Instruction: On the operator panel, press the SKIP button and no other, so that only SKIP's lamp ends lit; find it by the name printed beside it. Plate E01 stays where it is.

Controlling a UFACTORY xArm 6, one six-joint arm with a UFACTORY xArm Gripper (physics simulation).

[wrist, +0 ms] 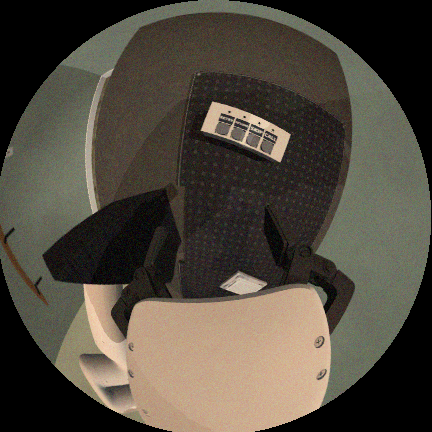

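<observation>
An operator panel (251, 124) is visible, and so is the gripper (215, 227).
</observation>
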